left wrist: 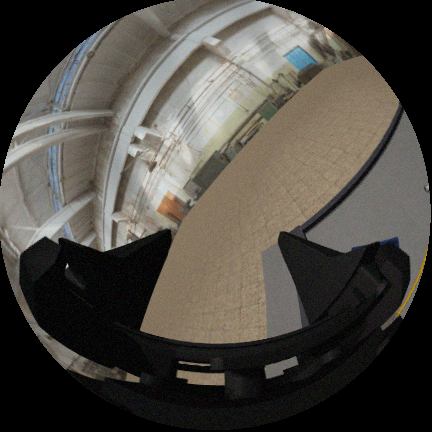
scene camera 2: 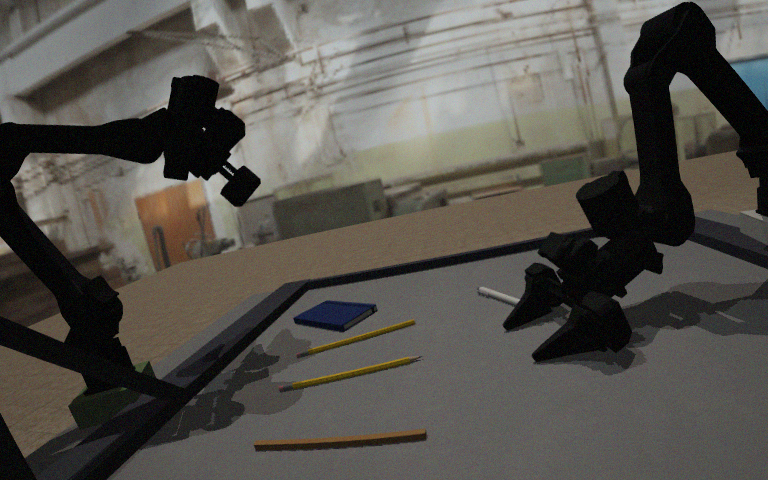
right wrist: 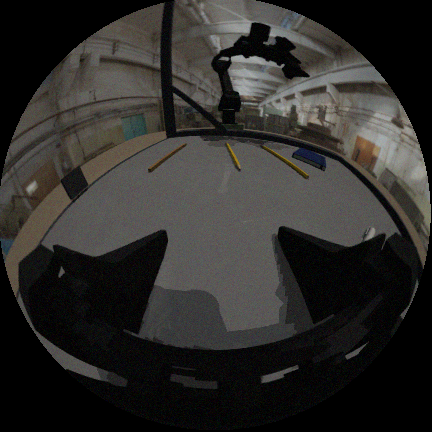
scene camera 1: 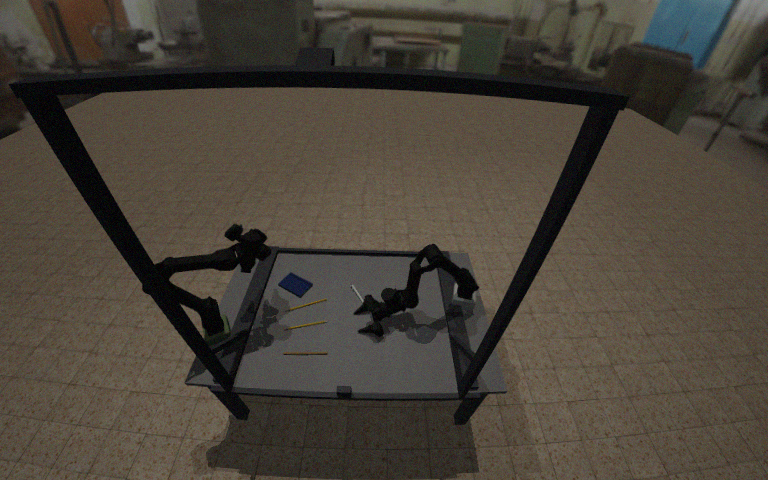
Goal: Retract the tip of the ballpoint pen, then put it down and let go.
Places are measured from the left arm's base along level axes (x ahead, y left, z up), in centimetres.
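Pixels of known places: left gripper, fingertip midpoint: (left wrist: pixel 226 236) (scene camera 2: pixel 225 166) (right wrist: pixel 304 69); right gripper, fingertip midpoint: (scene camera 2: pixel 517 341) (right wrist: pixel 223 234) (scene camera 1: pixel 356 322); left arm's base, link origin: (right wrist: pixel 228 123) (scene camera 1: pixel 215 327); right arm's base, link origin: (scene camera 1: pixel 465 293).
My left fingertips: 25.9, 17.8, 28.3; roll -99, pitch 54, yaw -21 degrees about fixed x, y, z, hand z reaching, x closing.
Note:
For each thing: its top centre in the pictures, then the offset to it from my left fingertips, as dx, dy, dz.
- white ballpoint pen, top centre: (scene camera 2: pixel 503 294) (scene camera 1: pixel 358 294) +35.7, -28.0, -31.1
- blue notebook, top centre: (scene camera 2: pixel 333 311) (right wrist: pixel 311 154) (scene camera 1: pixel 295 283) +12.2, -8.1, -31.1
- orange-brown stick, top centre: (scene camera 2: pixel 334 439) (right wrist: pixel 170 151) (scene camera 1: pixel 305 352) +3.7, -44.0, -31.6
A white ballpoint pen (scene camera 1: pixel 356 292) (scene camera 2: pixel 498 296) lies on the table, partly hidden behind the right gripper's finger. In the right wrist view, one end of the pen (right wrist: pixel 369 233) shows past the finger at the right. Whether its writing tip is out cannot be seen. My right gripper (scene camera 1: pixel 357 321) (scene camera 2: pixel 521 343) (right wrist: pixel 223 234) is open and empty, low at the table top, with its fingers beside the pen and the pen outside the gap. My left gripper (scene camera 1: pixel 257 264) (left wrist: pixel 226 236) is open and empty, raised high over the table's left back edge.
A blue notebook (scene camera 1: pixel 295 284) (scene camera 2: pixel 335 315) (right wrist: pixel 309 157) lies at the back left. Two yellow pencils (scene camera 2: pixel 356 338) (scene camera 2: pixel 351 373) and an orange-brown stick (scene camera 1: pixel 305 353) (scene camera 2: pixel 339 440) lie left of the right gripper. A dark frame (scene camera 1: pixel 549 237) stands around the table.

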